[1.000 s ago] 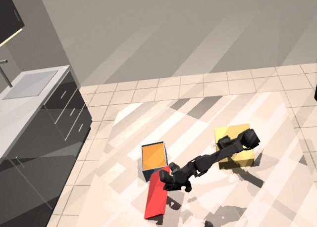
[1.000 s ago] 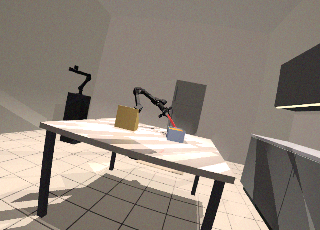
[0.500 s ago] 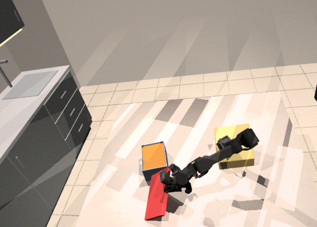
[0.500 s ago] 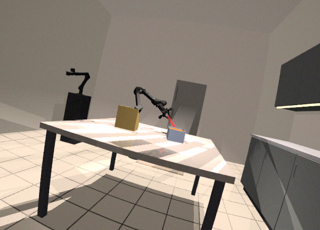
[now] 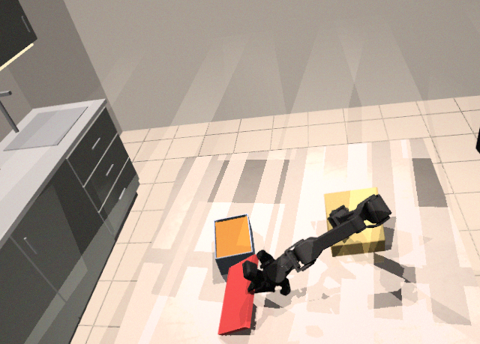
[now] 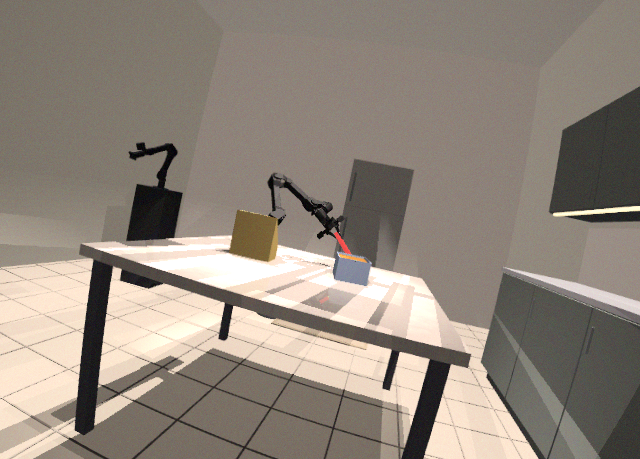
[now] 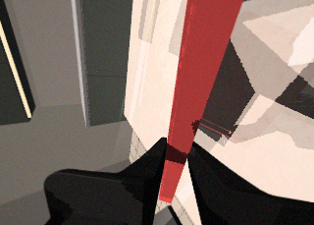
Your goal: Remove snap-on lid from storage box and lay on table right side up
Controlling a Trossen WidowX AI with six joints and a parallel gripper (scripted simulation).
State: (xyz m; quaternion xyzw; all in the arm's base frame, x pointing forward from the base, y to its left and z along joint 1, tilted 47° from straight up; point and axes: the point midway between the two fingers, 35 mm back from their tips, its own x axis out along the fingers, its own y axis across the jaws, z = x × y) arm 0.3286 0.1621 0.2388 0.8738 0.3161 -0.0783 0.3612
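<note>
The red lid is 60 mm below my gripper tip, 60 mm ahead of it and 30 mm to the right of it. From my gripper tip the other things lie so: storage box (310 mm to the right, 110 mm below, 80 mm ahead).
</note>
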